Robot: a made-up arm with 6 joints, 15 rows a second.
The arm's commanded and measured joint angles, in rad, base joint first. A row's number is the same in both.
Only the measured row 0 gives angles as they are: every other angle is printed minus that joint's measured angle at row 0.
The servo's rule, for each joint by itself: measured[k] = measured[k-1] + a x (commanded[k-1-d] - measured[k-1]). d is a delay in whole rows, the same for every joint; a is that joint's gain. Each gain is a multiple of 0.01, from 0.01 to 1. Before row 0 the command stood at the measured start. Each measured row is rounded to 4 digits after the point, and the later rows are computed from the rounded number. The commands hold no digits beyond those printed.
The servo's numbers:
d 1
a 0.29 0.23 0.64 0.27 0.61 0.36
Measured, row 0:
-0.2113 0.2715 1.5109 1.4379 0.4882 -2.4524
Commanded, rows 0 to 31:
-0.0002 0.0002 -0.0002 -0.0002 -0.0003 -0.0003
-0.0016 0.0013 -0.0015 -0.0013 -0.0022 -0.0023
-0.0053 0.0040 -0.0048 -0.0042 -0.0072 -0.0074
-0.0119 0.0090 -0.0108 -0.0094 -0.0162 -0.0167
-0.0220 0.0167 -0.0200 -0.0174 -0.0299 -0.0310
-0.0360 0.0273 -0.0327 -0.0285 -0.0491 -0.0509
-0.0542 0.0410 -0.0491 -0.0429 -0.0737 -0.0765
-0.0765 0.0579 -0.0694 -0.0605 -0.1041 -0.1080
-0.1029 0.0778 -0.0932 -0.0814 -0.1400 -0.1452
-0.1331 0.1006 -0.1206 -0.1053 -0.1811 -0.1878
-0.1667 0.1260 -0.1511 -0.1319 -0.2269 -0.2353
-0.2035 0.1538 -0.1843 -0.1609 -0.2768 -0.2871
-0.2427 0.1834 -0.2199 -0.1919 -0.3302 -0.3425
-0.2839 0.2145 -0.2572 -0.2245 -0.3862 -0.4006
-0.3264 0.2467 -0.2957 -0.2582 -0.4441 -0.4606
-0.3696 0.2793 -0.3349 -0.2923 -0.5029 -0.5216
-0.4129 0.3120 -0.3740 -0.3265 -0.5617 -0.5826
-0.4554 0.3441 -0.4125 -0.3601 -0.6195 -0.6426
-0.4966 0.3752 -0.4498 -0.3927 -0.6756 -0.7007
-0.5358 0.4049 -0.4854 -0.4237 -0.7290 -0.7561
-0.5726 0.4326 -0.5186 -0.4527 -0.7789 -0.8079
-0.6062 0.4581 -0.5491 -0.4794 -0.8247 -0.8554
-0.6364 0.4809 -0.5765 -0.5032 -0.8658 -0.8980
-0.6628 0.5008 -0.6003 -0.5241 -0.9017 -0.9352
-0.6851 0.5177 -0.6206 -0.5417 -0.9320 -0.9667
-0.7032 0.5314 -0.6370 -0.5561 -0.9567 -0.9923
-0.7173 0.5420 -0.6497 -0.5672 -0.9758 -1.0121
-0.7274 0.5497 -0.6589 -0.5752 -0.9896 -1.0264
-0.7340 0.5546 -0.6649 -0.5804 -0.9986 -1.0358
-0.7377 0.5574 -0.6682 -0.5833 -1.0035 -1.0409
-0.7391 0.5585 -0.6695 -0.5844 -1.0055 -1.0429
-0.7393 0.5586 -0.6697 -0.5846 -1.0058 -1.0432
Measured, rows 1 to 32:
0.0000 0.0000 0.0000 0.0000 0.0000 0.0000
-0.0001 0.0000 -0.0001 -0.0001 -0.0002 -0.0001
-0.0005 0.0003 -0.0010 -0.0004 -0.0014 -0.0009
-0.0019 0.0012 -0.0034 -0.0014 -0.0049 -0.0032
-0.0048 0.0030 -0.0081 -0.0036 -0.0118 -0.0081
-0.0098 0.0062 -0.0157 -0.0073 -0.0228 -0.0163
-0.0174 0.0111 -0.0266 -0.0130 -0.0388 -0.0288
-0.0281 0.0180 -0.0410 -0.0211 -0.0601 -0.0460
-0.0421 0.0272 -0.0592 -0.0317 -0.0869 -0.0683
-0.0597 0.0388 -0.0810 -0.0451 -0.1193 -0.0960
-0.0810 0.0530 -0.1063 -0.0614 -0.1570 -0.1290
-0.1059 0.0698 -0.1350 -0.0804 -0.1996 -0.1673
-0.1342 0.0891 -0.1666 -0.1021 -0.2467 -0.2104
-0.1657 0.1108 -0.2007 -0.1263 -0.2976 -0.2580
-0.2000 0.1347 -0.2369 -0.1528 -0.3516 -0.3093
-0.2367 0.1605 -0.2745 -0.1813 -0.4080 -0.3638
-0.2752 0.1878 -0.3132 -0.2113 -0.4659 -0.4206
-0.3151 0.2164 -0.3521 -0.2424 -0.5243 -0.4789
-0.3558 0.2458 -0.3908 -0.2742 -0.5824 -0.5378
-0.3966 0.2756 -0.4286 -0.3062 -0.6393 -0.5964
-0.4370 0.3053 -0.4650 -0.3379 -0.6940 -0.6539
-0.4763 0.3346 -0.4993 -0.3689 -0.7458 -0.7093
-0.5140 0.3630 -0.5312 -0.3987 -0.7939 -0.7619
-0.5495 0.3901 -0.5602 -0.4269 -0.8378 -0.8109
-0.5824 0.4156 -0.5859 -0.4531 -0.8768 -0.8556
-0.6122 0.4391 -0.6081 -0.4770 -0.9105 -0.8956
-0.6386 0.4603 -0.6266 -0.4984 -0.9387 -0.9304
-0.6614 0.4791 -0.6414 -0.5170 -0.9613 -0.9598
-0.6805 0.4953 -0.6526 -0.5327 -0.9786 -0.9838
-0.6960 0.5089 -0.6605 -0.5456 -0.9908 -1.0025
-0.7081 0.5201 -0.6654 -0.5558 -0.9985 -1.0163
-0.7171 0.5289 -0.6680 -0.5635 -1.0028 -1.0259

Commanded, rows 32 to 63:
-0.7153 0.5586 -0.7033 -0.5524 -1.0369 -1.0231
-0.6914 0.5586 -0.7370 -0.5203 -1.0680 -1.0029
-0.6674 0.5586 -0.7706 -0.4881 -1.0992 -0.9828
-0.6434 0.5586 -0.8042 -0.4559 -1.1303 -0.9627
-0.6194 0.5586 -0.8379 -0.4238 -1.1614 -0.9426
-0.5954 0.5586 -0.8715 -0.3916 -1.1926 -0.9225
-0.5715 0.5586 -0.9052 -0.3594 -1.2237 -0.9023
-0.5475 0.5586 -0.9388 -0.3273 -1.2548 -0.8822
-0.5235 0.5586 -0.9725 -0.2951 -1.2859 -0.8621
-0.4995 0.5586 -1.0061 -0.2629 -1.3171 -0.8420
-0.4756 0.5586 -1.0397 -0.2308 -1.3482 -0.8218
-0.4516 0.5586 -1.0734 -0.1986 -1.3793 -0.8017
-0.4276 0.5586 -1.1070 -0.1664 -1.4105 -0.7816
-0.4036 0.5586 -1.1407 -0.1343 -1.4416 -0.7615
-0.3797 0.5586 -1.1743 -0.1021 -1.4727 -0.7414
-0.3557 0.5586 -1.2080 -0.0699 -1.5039 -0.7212
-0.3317 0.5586 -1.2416 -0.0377 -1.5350 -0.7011
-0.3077 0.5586 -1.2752 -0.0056 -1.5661 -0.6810
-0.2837 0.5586 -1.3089 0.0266 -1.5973 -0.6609
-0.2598 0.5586 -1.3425 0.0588 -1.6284 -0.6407
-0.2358 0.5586 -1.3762 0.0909 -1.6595 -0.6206
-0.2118 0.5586 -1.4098 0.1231 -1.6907 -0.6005
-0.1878 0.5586 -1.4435 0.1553 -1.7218 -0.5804
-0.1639 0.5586 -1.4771 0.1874 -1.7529 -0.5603
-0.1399 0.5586 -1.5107 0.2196 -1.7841 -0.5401
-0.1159 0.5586 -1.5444 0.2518 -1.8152 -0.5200
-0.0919 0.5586 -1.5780 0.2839 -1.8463 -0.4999
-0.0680 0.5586 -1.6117 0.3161 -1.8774 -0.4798
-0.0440 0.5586 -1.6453 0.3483 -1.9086 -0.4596
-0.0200 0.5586 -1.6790 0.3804 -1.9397 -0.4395
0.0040 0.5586 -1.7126 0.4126 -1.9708 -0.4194
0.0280 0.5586 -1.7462 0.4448 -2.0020 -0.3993
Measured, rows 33 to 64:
-0.7235 0.5357 -0.6691 -0.5692 -1.0046 -1.0321
-0.7211 0.5410 -0.6910 -0.5647 -1.0243 -1.0289
-0.7125 0.5450 -0.7204 -0.5527 -1.0510 -1.0195
-0.6994 0.5481 -0.7525 -0.5353 -1.0804 -1.0063
-0.6832 0.5505 -0.7856 -0.5139 -1.1108 -0.9906
-0.6647 0.5524 -0.8191 -0.4896 -1.1417 -0.9733
-0.6446 0.5538 -0.8526 -0.4631 -1.1727 -0.9550
-0.6234 0.5549 -0.8863 -0.4351 -1.2038 -0.9360
-0.6014 0.5558 -0.9199 -0.4060 -1.2349 -0.9166
-0.5788 0.5564 -0.9536 -0.3761 -1.2660 -0.8970
-0.5558 0.5569 -0.9872 -0.3455 -1.2972 -0.8772
-0.5325 0.5573 -1.0208 -0.3145 -1.3283 -0.8573
-0.5090 0.5576 -1.0545 -0.2832 -1.3594 -0.8373
-0.4854 0.5578 -1.0881 -0.2517 -1.3906 -0.8172
-0.4617 0.5580 -1.1218 -0.2200 -1.4217 -0.7971
-0.4379 0.5581 -1.1554 -0.1882 -1.4528 -0.7770
-0.4141 0.5582 -1.1891 -0.1563 -1.4840 -0.7569
-0.3902 0.5583 -1.2227 -0.1243 -1.5151 -0.7368
-0.3663 0.5584 -1.2563 -0.0923 -1.5462 -0.7167
-0.3423 0.5584 -1.2900 -0.0602 -1.5774 -0.6966
-0.3184 0.5584 -1.3236 -0.0281 -1.6085 -0.6765
-0.2944 0.5584 -1.3573 0.0040 -1.6396 -0.6564
-0.2704 0.5584 -1.3909 0.0362 -1.6708 -0.6363
-0.2464 0.5584 -1.4246 0.0684 -1.7019 -0.6162
-0.2225 0.5584 -1.4582 0.1005 -1.7330 -0.5961
-0.1985 0.5584 -1.4918 0.1327 -1.7642 -0.5759
-0.1745 0.5584 -1.5255 0.1649 -1.7953 -0.5558
-0.1505 0.5584 -1.5591 0.1970 -1.8264 -0.5357
-0.1266 0.5584 -1.5928 0.2292 -1.8575 -0.5156
-0.1026 0.5584 -1.6264 0.2614 -1.8887 -0.4954
-0.0786 0.5584 -1.6601 0.2935 -1.9198 -0.4753
-0.0546 0.5584 -1.6937 0.3257 -1.9509 -0.4552

